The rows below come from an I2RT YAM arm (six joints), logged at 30 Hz.
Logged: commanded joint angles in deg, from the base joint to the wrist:
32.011 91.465 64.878 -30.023 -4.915 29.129
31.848 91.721 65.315 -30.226 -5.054 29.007
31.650 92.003 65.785 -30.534 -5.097 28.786
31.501 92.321 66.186 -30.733 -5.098 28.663
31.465 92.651 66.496 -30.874 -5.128 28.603
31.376 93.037 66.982 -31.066 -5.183 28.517
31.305 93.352 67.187 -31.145 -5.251 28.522
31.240 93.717 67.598 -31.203 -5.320 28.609
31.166 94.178 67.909 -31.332 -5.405 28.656
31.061 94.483 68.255 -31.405 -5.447 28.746
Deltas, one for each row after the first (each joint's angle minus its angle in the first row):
-0.163 0.256 0.437 -0.203 -0.139 -0.122
-0.361 0.538 0.907 -0.511 -0.182 -0.343
-0.510 0.856 1.308 -0.710 -0.183 -0.466
-0.546 1.186 1.618 -0.851 -0.213 -0.526
-0.635 1.572 2.104 -1.043 -0.268 -0.612
-0.706 1.887 2.309 -1.122 -0.336 -0.607
-0.771 2.252 2.720 -1.180 -0.405 -0.520
-0.845 2.713 3.031 -1.309 -0.490 -0.473
-0.950 3.018 3.377 -1.382 -0.532 -0.383

